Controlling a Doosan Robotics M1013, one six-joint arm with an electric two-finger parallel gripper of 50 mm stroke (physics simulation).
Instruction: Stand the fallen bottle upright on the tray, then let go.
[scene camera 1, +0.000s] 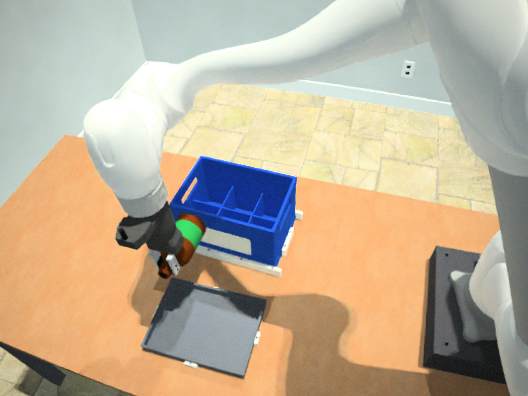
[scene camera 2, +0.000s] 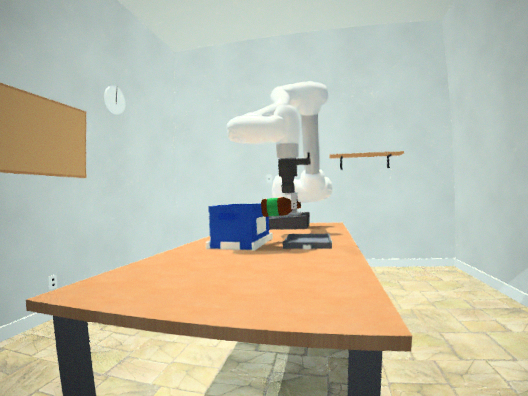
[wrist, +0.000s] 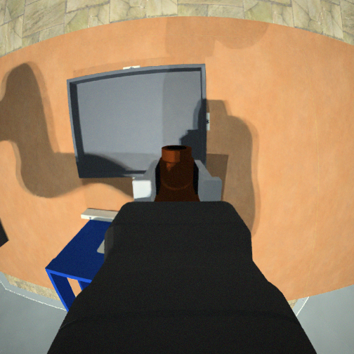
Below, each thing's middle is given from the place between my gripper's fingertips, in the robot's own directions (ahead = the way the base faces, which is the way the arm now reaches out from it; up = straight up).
Labels:
The brown bottle (wrist: 176, 164) lies 5 cm to the right of my hand, 1 cm behind it and 1 cm above it.

